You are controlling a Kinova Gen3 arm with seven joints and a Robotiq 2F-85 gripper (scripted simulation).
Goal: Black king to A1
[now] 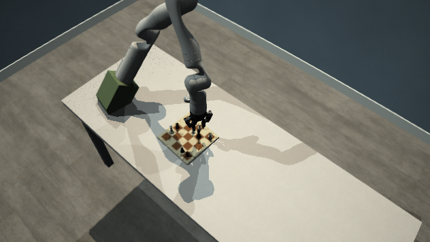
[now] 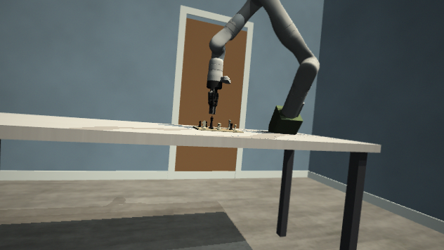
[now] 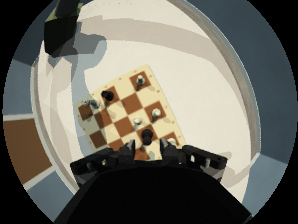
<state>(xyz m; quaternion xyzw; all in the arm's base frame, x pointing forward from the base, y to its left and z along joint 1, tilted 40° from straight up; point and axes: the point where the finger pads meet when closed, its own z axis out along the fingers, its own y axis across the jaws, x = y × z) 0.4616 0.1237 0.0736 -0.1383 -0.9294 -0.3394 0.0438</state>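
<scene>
Now: hand 6 cm above the black king. The rest, counted from my hand: chessboard: 3 cm behind, 4 cm to the right, 9 cm below.
</scene>
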